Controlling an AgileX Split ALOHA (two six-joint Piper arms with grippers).
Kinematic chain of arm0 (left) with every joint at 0, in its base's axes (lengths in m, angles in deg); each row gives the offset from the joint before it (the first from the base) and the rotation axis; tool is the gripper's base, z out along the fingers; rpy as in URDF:
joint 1: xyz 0 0 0.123 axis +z
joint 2: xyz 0 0 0 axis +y
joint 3: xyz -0.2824 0 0.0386 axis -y
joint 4: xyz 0.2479 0 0.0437 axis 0.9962 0 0.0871
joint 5: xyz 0 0 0 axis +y
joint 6: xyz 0.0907 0 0.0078 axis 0.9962 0 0.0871
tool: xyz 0 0 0 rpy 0 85 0
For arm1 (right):
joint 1: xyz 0 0 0.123 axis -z
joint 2: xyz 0 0 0 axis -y
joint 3: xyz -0.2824 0 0.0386 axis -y
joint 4: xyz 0.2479 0 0.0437 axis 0.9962 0 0.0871
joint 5: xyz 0 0 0 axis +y
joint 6: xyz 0.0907 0 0.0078 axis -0.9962 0 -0.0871
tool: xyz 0 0 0 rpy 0 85 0
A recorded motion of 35 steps. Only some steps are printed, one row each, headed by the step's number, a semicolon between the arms.
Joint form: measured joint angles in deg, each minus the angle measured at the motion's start. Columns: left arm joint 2, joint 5, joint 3, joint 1, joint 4, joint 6; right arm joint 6, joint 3, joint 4, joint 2, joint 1, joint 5.
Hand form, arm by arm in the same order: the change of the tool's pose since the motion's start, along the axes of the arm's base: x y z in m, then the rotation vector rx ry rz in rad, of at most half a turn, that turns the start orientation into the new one. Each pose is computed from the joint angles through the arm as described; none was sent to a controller.
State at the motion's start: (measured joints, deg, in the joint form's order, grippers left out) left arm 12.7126 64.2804 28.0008 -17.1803 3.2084 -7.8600; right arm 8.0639 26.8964 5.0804 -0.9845 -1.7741 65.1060
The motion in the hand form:
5: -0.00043 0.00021 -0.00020 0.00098 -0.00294 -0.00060; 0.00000 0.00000 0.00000 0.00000 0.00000 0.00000
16: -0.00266 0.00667 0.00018 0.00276 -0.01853 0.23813; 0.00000 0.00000 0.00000 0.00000 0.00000 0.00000
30: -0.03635 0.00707 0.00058 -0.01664 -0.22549 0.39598; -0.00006 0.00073 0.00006 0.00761 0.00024 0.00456
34: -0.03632 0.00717 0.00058 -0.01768 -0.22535 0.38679; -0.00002 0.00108 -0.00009 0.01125 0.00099 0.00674
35: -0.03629 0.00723 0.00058 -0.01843 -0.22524 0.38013; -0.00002 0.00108 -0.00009 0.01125 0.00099 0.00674
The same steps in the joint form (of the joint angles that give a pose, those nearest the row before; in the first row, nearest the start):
5: -0.21 0.00 -0.06 0.00 0.05 0.08; 0.00 0.00 0.00 0.00 0.00 0.00
16: -1.09 0.00 -0.06 13.83 0.11 0.33; 0.00 0.00 0.00 0.00 0.00 0.00
30: -13.80 0.86 -0.06 22.90 0.11 0.34; 0.00 0.00 0.51 0.00 0.00 0.00
34: -13.81 0.86 -0.06 22.36 0.11 0.33; 0.00 -0.04 0.75 0.00 0.00 0.00
35: -13.80 0.86 -0.06 21.99 0.11 0.34; 0.00 -0.04 0.75 0.00 0.00 0.00

